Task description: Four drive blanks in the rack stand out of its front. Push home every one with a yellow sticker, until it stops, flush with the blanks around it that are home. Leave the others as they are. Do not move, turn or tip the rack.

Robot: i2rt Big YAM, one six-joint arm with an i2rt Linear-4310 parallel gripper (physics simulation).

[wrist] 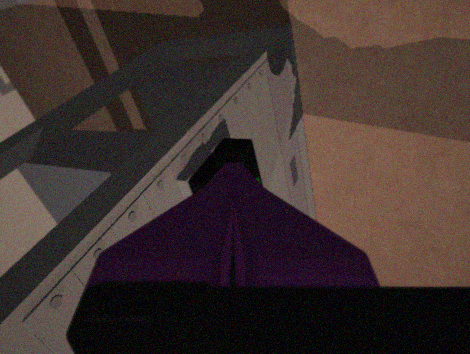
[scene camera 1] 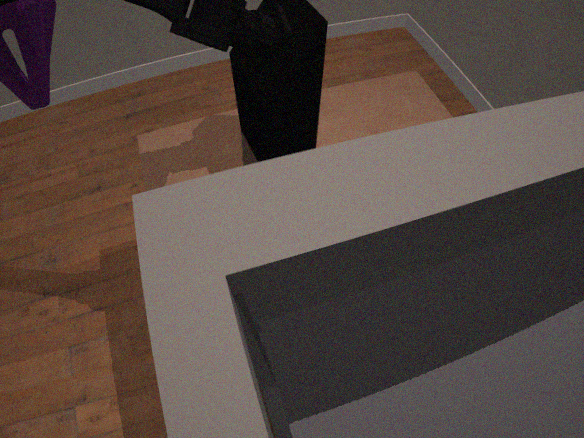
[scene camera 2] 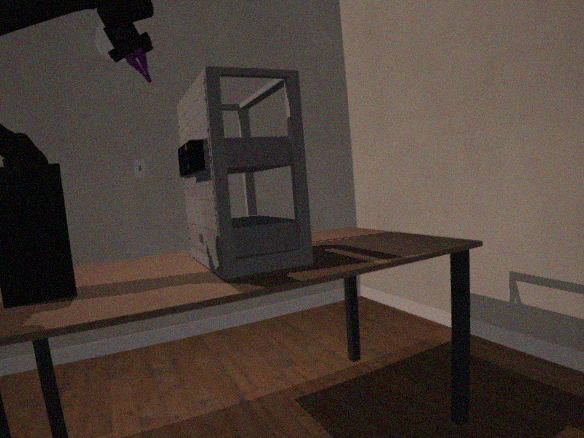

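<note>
The grey rack (scene camera 1: 185, 230) (scene camera 2: 301, 190) (wrist: 277, 125) stands upright on the table; its light front faces the arm. A black block of drive blanks (scene camera 2: 192, 158) (wrist: 227, 151) stands out of that front about halfway up. A small yellow mark and a faint green one show on it in scene camera 2; a bit of green shows in the wrist view. Single blanks cannot be told apart. My gripper (scene camera 1: 41, 107) (scene camera 2: 149, 81) (wrist: 233, 177) is shut and empty, in the air in front of the rack and above the block's height. Its purple fingers hide part of the block in the wrist view.
The black arm base (scene camera 1: 280, 90) (scene camera 2: 37, 235) stands on the table (scene camera 2: 400, 245) in front of the rack. The rack's top frame covers much of scene camera 1. Walls stand beyond the table.
</note>
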